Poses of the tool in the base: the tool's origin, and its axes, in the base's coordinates. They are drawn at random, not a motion.
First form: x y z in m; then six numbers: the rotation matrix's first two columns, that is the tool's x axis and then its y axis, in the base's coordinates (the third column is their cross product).
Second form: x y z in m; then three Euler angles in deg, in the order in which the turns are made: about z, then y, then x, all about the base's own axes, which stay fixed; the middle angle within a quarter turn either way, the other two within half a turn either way. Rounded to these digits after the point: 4 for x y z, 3 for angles.
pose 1, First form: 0.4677 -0.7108 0.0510 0.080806 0.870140 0.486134 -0.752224 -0.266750 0.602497
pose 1, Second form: 0.4677 -0.7108 0.0510 83.869 40.839 33.210
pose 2, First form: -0.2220 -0.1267 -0.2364 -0.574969 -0.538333 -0.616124 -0.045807 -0.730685 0.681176
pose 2, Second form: -0.2220 -0.1267 -0.2364 175.445 -54.775 -46.715
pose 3, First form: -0.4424 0.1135 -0.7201 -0.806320 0.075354 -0.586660 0.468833 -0.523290 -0.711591
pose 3, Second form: -0.4424 0.1135 -0.7201 -149.824 -21.138 65.512
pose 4, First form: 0.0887 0.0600 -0.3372 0.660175 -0.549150 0.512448 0.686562 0.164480 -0.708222
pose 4, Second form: 0.0887 0.0600 -0.3372 -46.122 17.736 -59.347
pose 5, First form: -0.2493 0.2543 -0.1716 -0.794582 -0.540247 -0.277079 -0.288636 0.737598 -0.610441
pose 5, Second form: -0.2493 0.2543 -0.1716 160.036 32.287 151.370
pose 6, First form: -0.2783 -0.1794 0.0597 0.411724 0.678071 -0.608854 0.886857 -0.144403 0.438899
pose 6, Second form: -0.2783 -0.1794 0.0597 -65.097 12.104 132.519
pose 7, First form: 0.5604 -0.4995 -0.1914 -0.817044 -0.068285 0.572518 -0.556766 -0.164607 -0.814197
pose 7, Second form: 0.5604 -0.4995 -0.1914 145.728 8.618 84.401
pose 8, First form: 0.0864 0.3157 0.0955 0.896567 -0.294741 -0.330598 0.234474 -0.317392 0.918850
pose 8, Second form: 0.0864 0.3157 0.0955 -14.656 -22.071 103.444
